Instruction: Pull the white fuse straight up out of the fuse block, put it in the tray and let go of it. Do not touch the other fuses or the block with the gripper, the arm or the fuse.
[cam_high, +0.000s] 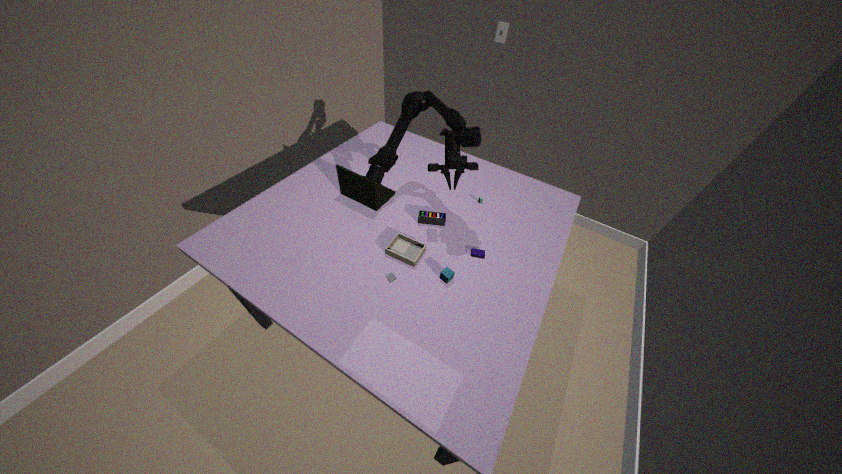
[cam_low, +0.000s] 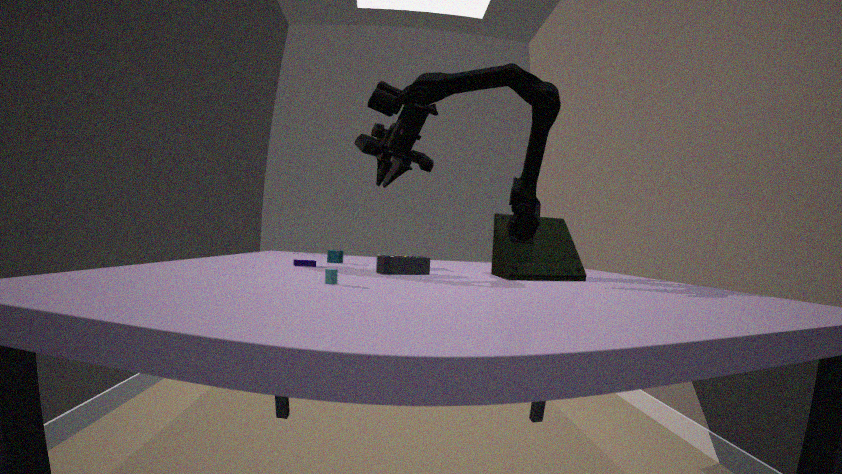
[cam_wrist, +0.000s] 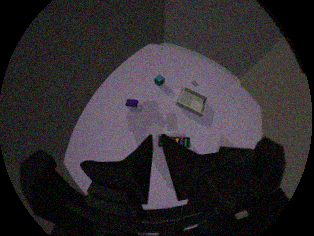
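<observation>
Right now my gripper tip is 18 cm above the white fuse and 4 cm past it. Also, from my gripper tip: small teal piece: 24 cm to the left, 19 cm below, 5 cm ahead; then beige tray: 23 cm to the right, 20 cm below, 5 cm behind; then purple block: 19 cm below, 19 cm ahead, 6 cm to the right.
</observation>
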